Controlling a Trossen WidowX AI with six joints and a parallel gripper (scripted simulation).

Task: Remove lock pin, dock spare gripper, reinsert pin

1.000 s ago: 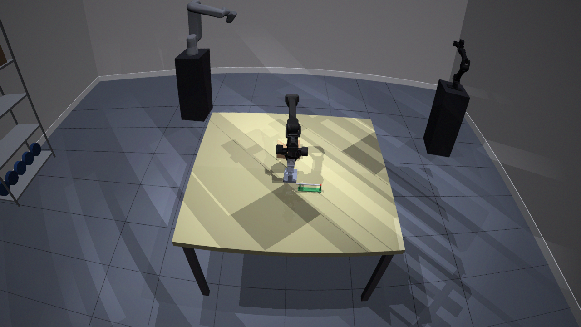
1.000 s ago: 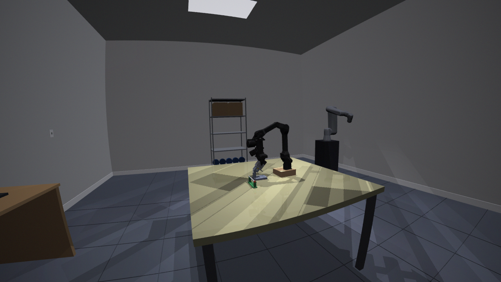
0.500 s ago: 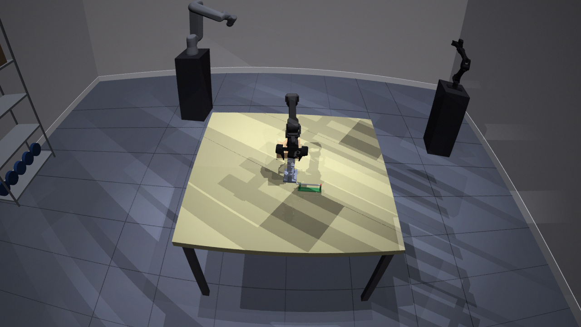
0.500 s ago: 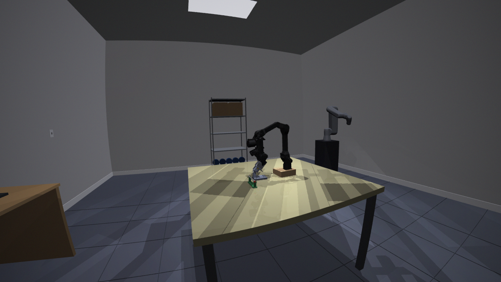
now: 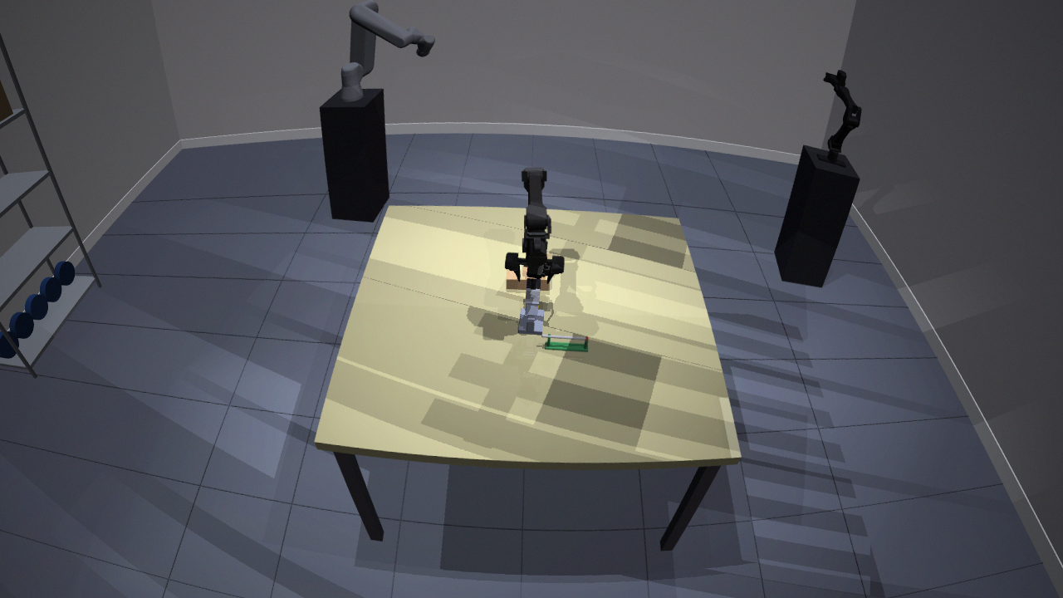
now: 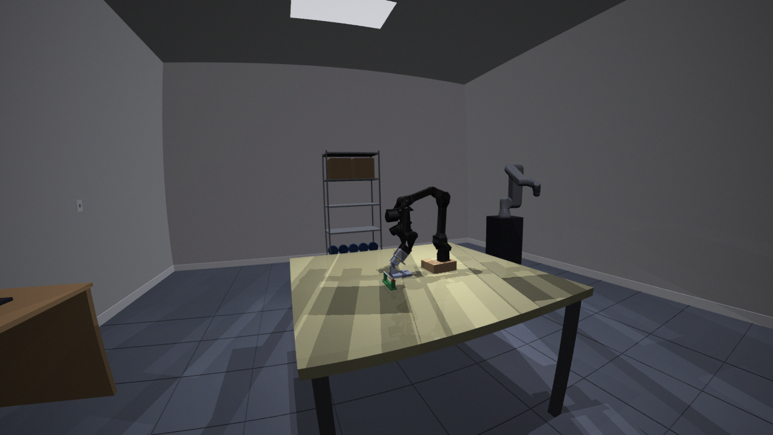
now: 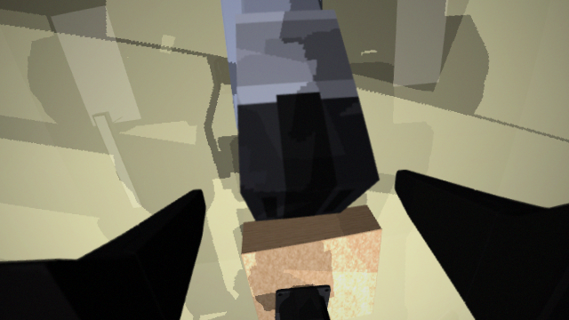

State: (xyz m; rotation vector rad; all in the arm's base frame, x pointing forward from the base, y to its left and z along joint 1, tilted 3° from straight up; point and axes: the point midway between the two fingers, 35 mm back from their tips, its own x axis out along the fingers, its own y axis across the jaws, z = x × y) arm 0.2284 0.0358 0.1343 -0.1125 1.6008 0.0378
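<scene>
My gripper tip is now 40 mm short of the spare gripper and 30 mm above it. Also, from my gripper tip: mount: 60 mm ahead, 10 mm to the left, 90 mm below; green rack: 130 mm ahead, 140 mm to the left, 120 mm below.
</scene>
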